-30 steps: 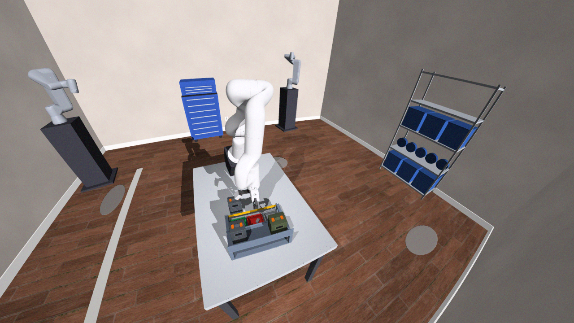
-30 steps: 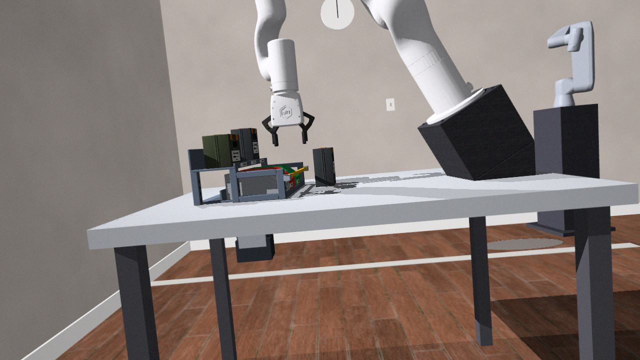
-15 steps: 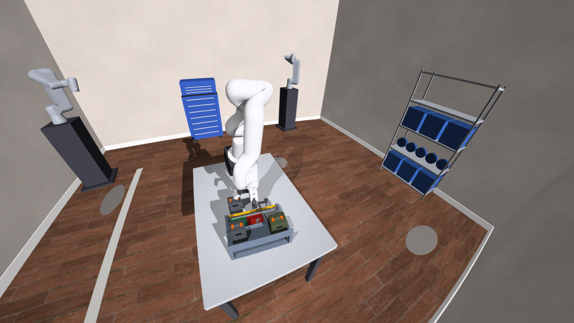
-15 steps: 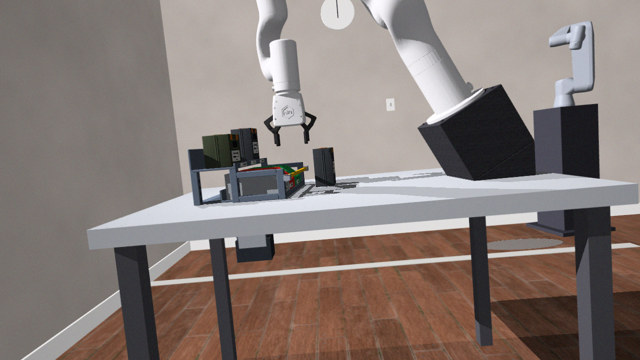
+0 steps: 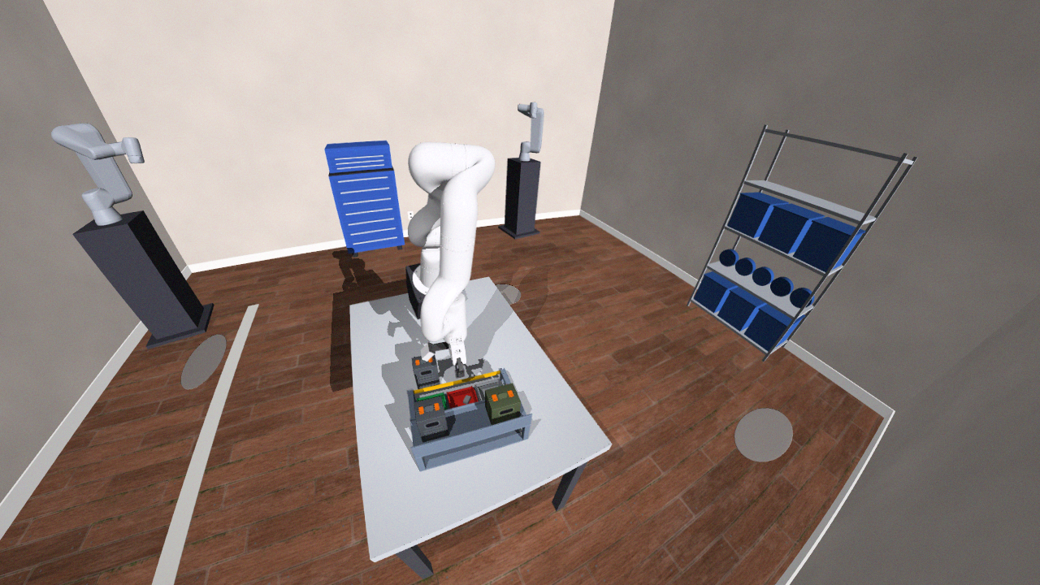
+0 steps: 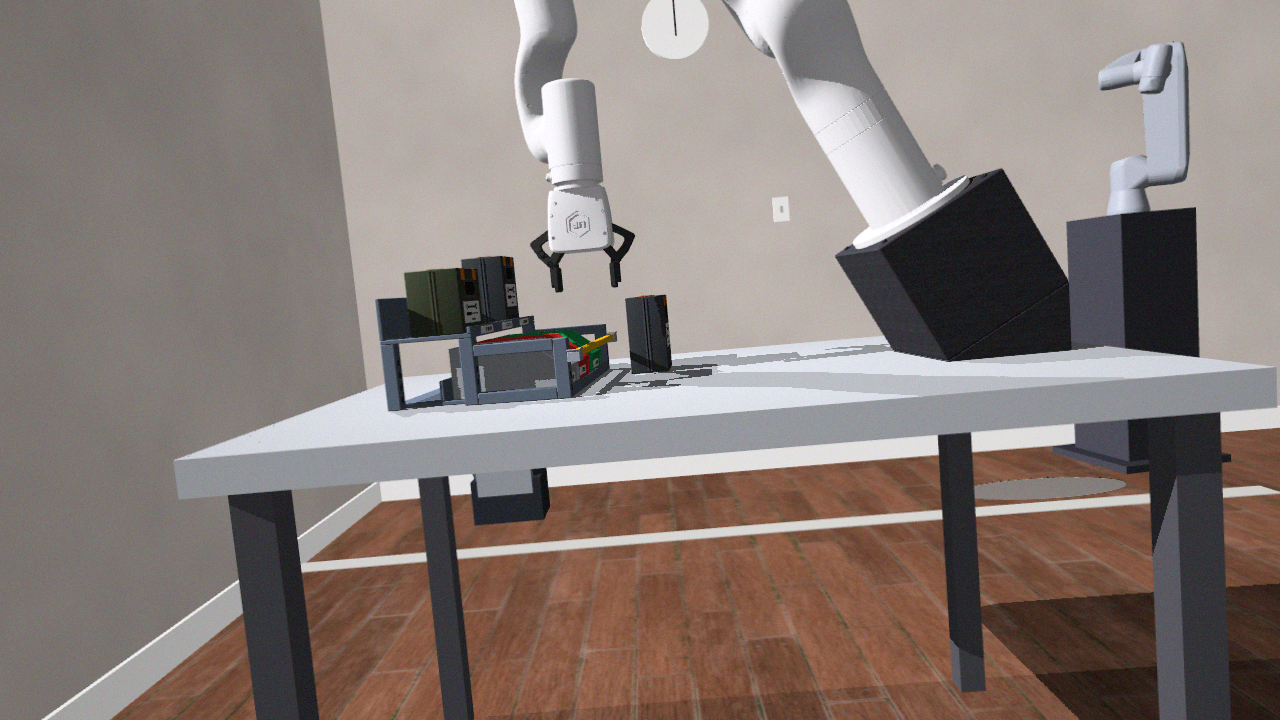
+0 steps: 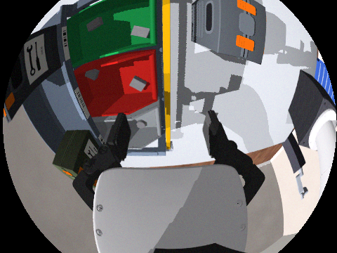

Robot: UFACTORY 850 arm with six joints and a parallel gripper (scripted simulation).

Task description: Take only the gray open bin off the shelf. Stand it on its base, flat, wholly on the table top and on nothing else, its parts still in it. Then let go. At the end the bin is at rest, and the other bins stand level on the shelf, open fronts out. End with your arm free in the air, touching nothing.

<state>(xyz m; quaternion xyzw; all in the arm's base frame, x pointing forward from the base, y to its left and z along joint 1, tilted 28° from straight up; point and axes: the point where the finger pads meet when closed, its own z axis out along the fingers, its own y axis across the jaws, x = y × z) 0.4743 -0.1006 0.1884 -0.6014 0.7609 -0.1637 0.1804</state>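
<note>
The yellow strip is 100 mm below my hand. Also, from my hand: red bin (120 mm below, 100 mm ahead, 30 mm to the right); green bin (140 mm to the right, 120 mm below, 70 mm ahead); gray bin (120 mm below, 120 mm ahead, 80 mm to the left).
</note>
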